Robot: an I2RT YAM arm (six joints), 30 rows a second.
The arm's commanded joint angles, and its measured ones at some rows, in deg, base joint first. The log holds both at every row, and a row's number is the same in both.
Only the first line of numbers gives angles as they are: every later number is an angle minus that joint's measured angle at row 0.
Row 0, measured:
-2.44, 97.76, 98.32, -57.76, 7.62, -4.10
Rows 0 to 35, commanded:
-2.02, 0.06, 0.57, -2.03, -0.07, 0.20
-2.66, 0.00, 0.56, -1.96, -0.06, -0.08
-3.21, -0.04, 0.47, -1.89, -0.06, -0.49
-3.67, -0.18, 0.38, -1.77, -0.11, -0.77
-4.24, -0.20, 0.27, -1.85, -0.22, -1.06
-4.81, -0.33, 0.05, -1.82, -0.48, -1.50
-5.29, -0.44, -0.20, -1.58, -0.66, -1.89
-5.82, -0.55, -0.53, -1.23, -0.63, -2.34
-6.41, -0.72, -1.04, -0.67, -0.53, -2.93
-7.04, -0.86, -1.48, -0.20, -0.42, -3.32
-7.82, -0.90, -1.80, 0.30, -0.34, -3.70
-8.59, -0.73, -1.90, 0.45, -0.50, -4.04
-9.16, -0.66, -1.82, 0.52, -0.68, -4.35
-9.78, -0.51, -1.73, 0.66, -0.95, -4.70
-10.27, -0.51, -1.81, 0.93, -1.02, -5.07
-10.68, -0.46, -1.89, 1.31, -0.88, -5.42
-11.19, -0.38, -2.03, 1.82, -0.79, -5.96
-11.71, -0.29, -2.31, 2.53, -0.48, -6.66
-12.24, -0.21, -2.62, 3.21, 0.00, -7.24
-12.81, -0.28, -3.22, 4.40, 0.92, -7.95
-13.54, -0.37, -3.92, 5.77, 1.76, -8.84
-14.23, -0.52, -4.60, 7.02, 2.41, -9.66
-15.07, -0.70, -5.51, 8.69, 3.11, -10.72
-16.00, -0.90, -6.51, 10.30, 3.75, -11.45
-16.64, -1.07, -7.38, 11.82, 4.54, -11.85
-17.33, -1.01, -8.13, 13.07, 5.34, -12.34
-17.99, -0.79, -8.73, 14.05, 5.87, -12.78
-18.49, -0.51, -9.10, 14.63, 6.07, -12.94
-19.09, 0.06, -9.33, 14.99, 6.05, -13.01
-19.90, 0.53, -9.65, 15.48, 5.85, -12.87
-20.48, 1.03, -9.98, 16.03, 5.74, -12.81
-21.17, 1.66, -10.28, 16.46, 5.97, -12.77
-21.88, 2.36, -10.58, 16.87, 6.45, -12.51
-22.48, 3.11, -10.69, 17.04, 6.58, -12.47
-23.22, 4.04, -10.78, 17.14, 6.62, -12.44
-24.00, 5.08, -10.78, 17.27, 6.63, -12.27
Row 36, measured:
-22.62, 3.47, -10.60, 14.47, 4.98, -12.17
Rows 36 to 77, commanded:
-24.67, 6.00, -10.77, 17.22, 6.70, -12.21
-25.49, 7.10, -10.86, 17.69, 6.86, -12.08
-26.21, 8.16, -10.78, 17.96, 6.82, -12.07
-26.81, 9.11, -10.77, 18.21, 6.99, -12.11
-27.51, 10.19, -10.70, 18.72, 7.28, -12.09
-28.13, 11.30, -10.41, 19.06, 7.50, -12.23
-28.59, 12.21, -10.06, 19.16, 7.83, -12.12
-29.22, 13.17, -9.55, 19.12, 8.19, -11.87
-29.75, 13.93, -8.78, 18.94, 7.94, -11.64
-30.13, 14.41, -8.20, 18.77, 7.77, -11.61
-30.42, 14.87, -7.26, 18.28, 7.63, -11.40
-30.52, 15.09, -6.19, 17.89, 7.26, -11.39
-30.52, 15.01, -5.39, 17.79, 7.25, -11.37
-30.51, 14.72, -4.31, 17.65, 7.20, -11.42
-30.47, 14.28, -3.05, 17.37, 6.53, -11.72
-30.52, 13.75, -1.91, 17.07, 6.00, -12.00
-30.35, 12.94, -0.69, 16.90, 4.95, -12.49
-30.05, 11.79, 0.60, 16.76, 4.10, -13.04
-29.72, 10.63, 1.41, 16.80, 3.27, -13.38
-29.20, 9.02, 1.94, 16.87, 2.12, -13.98
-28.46, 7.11, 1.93, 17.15, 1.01, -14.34
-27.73, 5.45, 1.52, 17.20, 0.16, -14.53
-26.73, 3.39, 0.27, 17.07, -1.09, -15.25
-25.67, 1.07, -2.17, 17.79, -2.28, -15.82
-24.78, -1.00, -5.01, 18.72, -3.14, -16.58
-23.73, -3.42, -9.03, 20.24, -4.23, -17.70
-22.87, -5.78, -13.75, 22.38, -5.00, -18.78
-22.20, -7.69, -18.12, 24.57, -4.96, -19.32
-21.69, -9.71, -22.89, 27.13, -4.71, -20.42
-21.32, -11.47, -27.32, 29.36, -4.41, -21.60
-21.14, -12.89, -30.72, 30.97, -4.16, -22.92
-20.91, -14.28, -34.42, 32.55, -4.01, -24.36
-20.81, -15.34, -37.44, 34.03, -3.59, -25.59
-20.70, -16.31, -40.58, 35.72, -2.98, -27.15
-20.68, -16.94, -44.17, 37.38, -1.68, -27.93
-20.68, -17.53, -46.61, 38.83, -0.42, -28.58
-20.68, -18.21, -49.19, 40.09, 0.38, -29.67
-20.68, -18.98, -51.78, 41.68, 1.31, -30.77
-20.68, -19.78, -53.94, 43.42, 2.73, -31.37
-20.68, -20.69, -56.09, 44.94, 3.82, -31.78
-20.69, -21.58, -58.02, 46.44, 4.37, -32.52
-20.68, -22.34, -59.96, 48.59, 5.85, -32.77
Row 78, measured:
-20.80, -20.73, -56.65, 39.37, 1.55, -29.26
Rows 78 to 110, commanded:
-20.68, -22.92, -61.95, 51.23, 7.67, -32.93
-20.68, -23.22, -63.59, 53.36, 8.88, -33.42
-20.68, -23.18, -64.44, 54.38, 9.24, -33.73
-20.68, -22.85, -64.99, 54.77, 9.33, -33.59
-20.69, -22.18, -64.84, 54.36, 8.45, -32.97
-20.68, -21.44, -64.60, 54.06, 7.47, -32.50
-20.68, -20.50, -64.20, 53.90, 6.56, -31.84
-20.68, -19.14, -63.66, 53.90, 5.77, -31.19
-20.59, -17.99, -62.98, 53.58, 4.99, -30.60
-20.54, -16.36, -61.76, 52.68, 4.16, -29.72
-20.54, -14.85, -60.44, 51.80, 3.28, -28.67
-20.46, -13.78, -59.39, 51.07, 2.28, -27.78
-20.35, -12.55, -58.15, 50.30, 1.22, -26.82
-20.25, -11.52, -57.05, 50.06, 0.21, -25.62
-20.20, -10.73, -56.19, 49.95, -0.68, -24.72
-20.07, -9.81, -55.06, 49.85, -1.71, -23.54
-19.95, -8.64, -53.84, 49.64, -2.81, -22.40
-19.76, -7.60, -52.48, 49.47, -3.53, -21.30
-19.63, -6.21, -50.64, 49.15, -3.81, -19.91
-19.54, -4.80, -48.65, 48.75, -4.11, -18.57
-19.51, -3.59, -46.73, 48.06, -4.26, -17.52
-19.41, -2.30, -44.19, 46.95, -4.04, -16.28
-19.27, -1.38, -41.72, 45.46, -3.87, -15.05
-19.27, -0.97, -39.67, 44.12, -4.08, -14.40
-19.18, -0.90, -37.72, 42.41, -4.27, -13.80
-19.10, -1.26, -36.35, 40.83, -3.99, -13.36
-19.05, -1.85, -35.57, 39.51, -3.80, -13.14
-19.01, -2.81, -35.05, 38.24, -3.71, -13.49
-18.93, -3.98, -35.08, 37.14, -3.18, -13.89
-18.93, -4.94, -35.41, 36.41, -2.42, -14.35
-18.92, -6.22, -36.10, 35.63, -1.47, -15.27
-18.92, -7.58, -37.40, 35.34, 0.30, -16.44
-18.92, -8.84, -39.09, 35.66, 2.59, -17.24
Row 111, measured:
-19.03, -6.71, -36.96, 39.67, -1.93, -15.45
